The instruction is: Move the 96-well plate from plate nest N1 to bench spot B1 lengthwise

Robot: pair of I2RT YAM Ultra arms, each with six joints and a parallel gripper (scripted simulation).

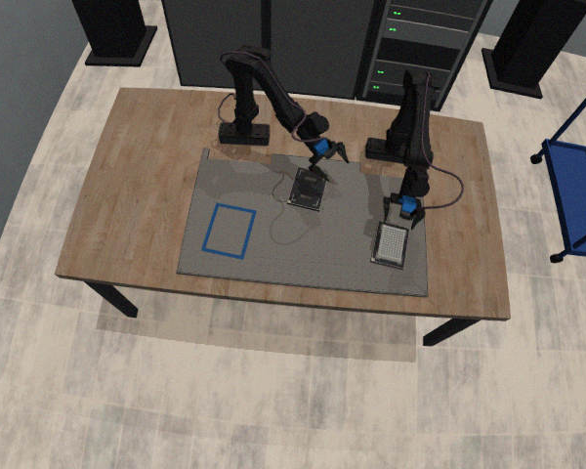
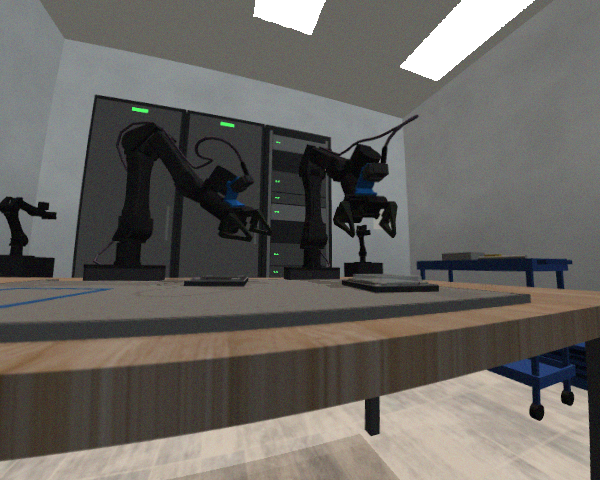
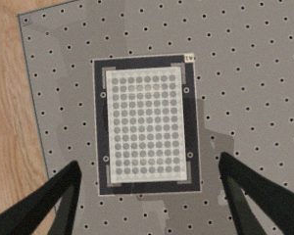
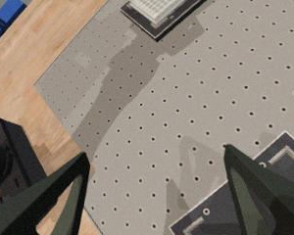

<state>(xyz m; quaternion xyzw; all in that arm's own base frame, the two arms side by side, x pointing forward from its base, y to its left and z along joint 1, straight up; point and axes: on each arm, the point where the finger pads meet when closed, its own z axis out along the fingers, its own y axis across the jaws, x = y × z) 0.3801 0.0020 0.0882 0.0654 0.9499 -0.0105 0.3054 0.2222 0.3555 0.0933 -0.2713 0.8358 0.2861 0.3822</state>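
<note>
Now: left hand 3 cm short of the white 96-well plate and 10 cm above it.
</note>
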